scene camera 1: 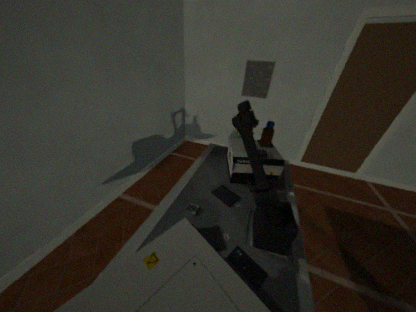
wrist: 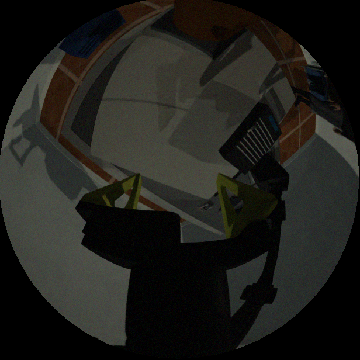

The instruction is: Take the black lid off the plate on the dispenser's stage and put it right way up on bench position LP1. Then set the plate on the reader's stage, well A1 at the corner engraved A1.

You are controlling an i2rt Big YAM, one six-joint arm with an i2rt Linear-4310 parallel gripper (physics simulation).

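Observation:
My gripper is open, its yellow-green fingers wide apart with nothing between them. It is above the white housing at the far end of the bench, which looks like the dispenser. A black lid and a plate cannot be made out in either view, nor can the stages. Dark flat rectangles lie on the bench: one in front of the white housing, one nearer the camera and one at the near right. Their labels, LP1 included, are unreadable.
A brown bottle with a blue cap stands on the far housing. A black slotted block is right of the fingers. A small pale object lies on the bench. A large white cabinet with a yellow warning sign fills the foreground.

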